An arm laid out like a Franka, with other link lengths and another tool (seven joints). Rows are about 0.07 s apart.
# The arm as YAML. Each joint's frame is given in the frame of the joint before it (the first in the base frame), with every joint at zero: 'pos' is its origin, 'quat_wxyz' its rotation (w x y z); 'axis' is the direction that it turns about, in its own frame. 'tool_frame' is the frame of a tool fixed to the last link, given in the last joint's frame.
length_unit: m
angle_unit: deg
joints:
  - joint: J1
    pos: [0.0, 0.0, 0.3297]
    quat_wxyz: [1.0, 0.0, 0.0, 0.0]
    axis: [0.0, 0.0, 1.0]
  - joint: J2
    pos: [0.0, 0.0, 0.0]
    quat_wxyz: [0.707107, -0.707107, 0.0, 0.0]
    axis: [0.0, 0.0, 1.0]
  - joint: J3
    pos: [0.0, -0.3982, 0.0]
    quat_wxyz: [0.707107, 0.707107, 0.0, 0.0]
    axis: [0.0, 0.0, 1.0]
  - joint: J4
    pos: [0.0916, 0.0, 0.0]
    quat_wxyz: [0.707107, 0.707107, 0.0, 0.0]
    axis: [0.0, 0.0, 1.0]
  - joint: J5
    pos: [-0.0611, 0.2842, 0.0]
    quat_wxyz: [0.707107, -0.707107, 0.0, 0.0]
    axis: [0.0, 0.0, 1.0]
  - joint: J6
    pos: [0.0, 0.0, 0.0]
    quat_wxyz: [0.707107, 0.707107, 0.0, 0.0]
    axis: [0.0, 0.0, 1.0]
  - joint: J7
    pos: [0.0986, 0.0, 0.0]
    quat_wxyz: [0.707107, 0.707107, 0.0, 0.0]
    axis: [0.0, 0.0, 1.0]
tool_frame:
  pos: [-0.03, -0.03, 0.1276]
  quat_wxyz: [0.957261, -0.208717, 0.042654, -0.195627]
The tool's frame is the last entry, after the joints.
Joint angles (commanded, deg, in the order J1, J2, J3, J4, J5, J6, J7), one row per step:
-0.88 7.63 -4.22 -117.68 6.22 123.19 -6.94
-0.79 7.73 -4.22 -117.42 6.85 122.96 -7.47
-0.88 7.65 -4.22 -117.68 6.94 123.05 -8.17
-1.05 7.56 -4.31 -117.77 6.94 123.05 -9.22
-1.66 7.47 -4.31 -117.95 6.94 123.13 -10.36
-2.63 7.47 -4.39 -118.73 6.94 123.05 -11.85
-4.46 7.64 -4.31 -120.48 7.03 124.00 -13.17
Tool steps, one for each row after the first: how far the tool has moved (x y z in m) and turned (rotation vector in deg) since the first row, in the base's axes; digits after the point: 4 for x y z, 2 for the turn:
0.0008 0.0012 0.0007 0.54 -0.03 0.28
-0.0006 0.0003 0.0000 0.64 -0.01 0.82
-0.0018 -0.0024 0.0002 0.66 -0.10 1.61
-0.0033 -0.0079 -0.0001 0.69 -0.20 2.12
-0.0079 -0.0169 -0.0046 0.85 0.51 2.55
-0.0146 -0.0313 -0.0149 1.06 1.34 1.95

